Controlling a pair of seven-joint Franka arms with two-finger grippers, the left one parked.
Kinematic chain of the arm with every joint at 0, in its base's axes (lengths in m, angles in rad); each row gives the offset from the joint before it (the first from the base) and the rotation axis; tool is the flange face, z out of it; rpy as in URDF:
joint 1: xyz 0 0 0.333 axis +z
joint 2: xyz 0 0 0 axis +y
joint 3: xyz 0 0 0.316 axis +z
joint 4: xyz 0.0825 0 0 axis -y
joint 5: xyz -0.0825 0 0.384 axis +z
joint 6: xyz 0 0 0 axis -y
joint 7: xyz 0.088 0 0 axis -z
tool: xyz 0 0 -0.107 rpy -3.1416 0 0
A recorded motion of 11 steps. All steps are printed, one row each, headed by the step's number.
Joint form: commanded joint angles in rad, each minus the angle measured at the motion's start. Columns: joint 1, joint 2, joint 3, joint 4, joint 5, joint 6, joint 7.
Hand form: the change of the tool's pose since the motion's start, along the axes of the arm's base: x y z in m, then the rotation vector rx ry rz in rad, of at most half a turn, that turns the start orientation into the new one. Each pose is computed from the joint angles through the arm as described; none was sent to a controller.
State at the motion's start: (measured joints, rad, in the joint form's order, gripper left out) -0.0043 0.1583 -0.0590 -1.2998 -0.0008 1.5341 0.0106
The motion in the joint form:
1: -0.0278 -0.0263 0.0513 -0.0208 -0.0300 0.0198 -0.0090
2: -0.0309 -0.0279 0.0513 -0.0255 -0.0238 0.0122 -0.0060
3: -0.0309 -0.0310 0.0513 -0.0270 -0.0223 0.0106 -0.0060
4: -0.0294 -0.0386 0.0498 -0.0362 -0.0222 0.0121 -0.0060
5: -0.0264 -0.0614 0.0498 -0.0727 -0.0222 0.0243 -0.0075
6: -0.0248 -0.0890 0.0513 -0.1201 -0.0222 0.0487 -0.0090
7: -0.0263 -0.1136 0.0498 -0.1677 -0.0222 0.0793 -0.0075
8: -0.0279 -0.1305 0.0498 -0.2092 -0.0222 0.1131 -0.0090
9: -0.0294 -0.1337 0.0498 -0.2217 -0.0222 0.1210 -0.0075
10: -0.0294 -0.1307 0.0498 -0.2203 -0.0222 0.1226 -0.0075
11: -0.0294 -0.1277 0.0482 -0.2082 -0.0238 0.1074 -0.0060
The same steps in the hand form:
1: -0.0056 0.0080 0.0078 -0.0236 -0.0237 0.0288
2: -0.0068 0.0068 0.0057 -0.0166 -0.0134 0.0232
3: -0.0079 0.0070 0.0067 -0.0151 -0.0135 0.0233
4: -0.0101 0.0072 0.0070 -0.0151 -0.0134 0.0234
5: -0.0154 0.0091 0.0044 -0.0149 -0.0119 0.0282
6: -0.0210 0.0110 0.0004 -0.0150 -0.0165 0.0333
7: -0.0255 0.0095 -0.0050 -0.0152 -0.0241 0.0294
8: -0.0275 0.0087 -0.0119 -0.0158 -0.0332 0.0300
9: -0.0278 0.0078 -0.0153 -0.0155 -0.0318 0.0272
10: -0.0267 0.0078 -0.0162 -0.0156 -0.0318 0.0272
11: -0.0272 0.0068 -0.0136 -0.0168 -0.0257 0.0238

